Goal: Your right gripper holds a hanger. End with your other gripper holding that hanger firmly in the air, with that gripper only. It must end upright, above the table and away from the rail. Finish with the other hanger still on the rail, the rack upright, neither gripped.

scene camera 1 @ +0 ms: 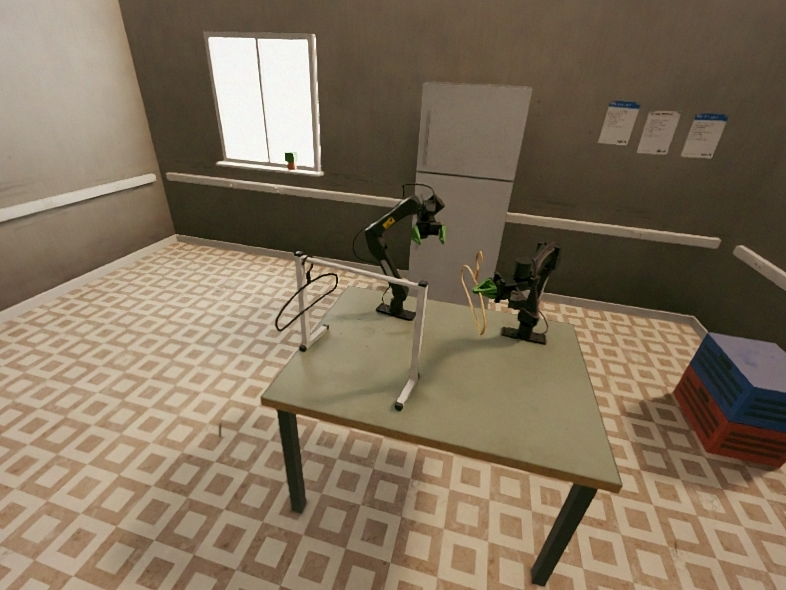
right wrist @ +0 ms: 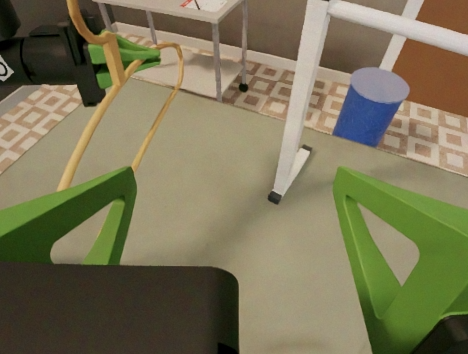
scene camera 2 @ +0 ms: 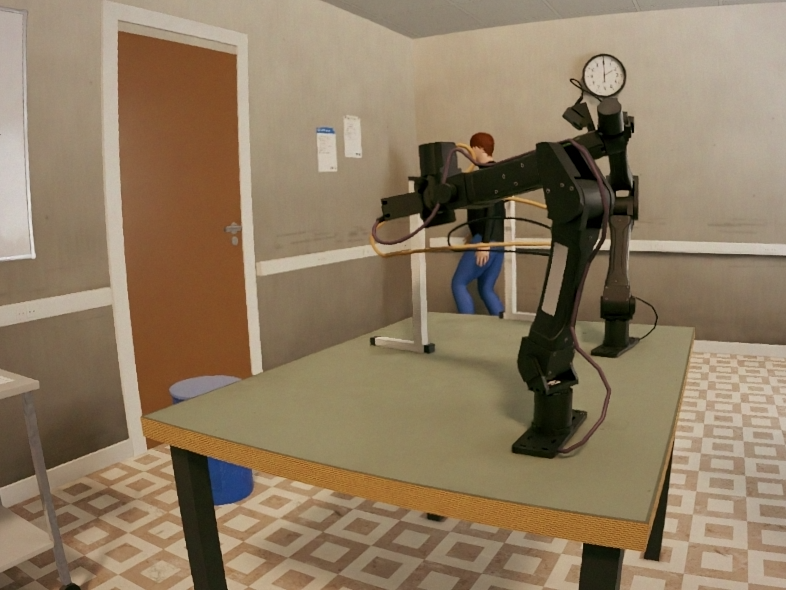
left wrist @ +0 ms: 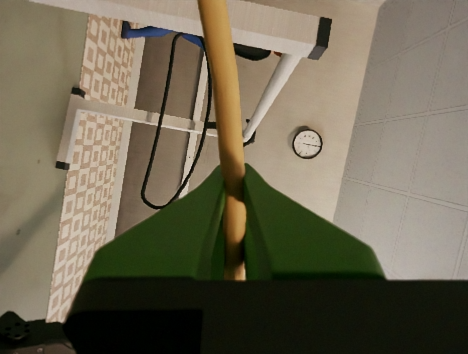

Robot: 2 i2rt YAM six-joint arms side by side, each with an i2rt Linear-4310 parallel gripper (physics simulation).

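Places are measured from the left arm's base along level axes (x left, y back, z up), in centimetres.
Where they show: left gripper, fingertip midpoint: [scene camera 1: 473,291] [right wrist: 160,57] [left wrist: 234,177]; right gripper, fingertip midpoint: [scene camera 1: 432,243] [right wrist: 234,177]; left arm's base at its link origin: [scene camera 1: 523,336] [scene camera 2: 552,433]; right arm's base at its link origin: [scene camera 1: 396,312] [scene camera 2: 616,348].
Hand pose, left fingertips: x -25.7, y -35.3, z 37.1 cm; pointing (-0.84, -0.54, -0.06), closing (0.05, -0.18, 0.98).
Note:
Each offset is from my left fingertips to the centre of the thing. "spot": to the spot under its first point. Level surfaces: height alone.
The yellow hanger @(dy +7.4, dx -0.2, dz +1.1 cm) [scene camera 1: 483,317] [scene camera 2: 469,245] [left wrist: 227,90] [right wrist: 117,67] is in the air above the table @(dz -37.1 cm) [scene camera 1: 495,406], hook up in scene camera 1 and apart from the rack. My left gripper [scene camera 1: 476,290] [left wrist: 234,177] [right wrist: 160,57] is shut on it near the neck. My right gripper [scene camera 1: 429,239] [right wrist: 234,177] is open and empty, raised away from the hanger. The black hanger @(spot: dy +11.8, dx -58.7, dz -12.6 cm) [scene camera 1: 336,279] [left wrist: 143,192] hangs by its hook on the rail @(dy -10.0, dx -40.2, dz +4.6 cm) [scene camera 1: 361,271] near the far-left post in scene camera 1. The white rack @(dy -10.0, dx -40.2, dz -15.3 cm) [scene camera 1: 419,330] [scene camera 2: 419,285] [right wrist: 300,85] stands upright, gripped by neither gripper.
The rack's near foot @(spot: dy -19.7, dx -16.1, dz -35.1 cm) [scene camera 1: 408,390] stands between the middle and the front edge of the table in scene camera 1. A person [scene camera 2: 485,269] stands beyond the table. A blue bin [scene camera 2: 231,476] [right wrist: 372,105] and a side table [right wrist: 200,12] stand on the floor.

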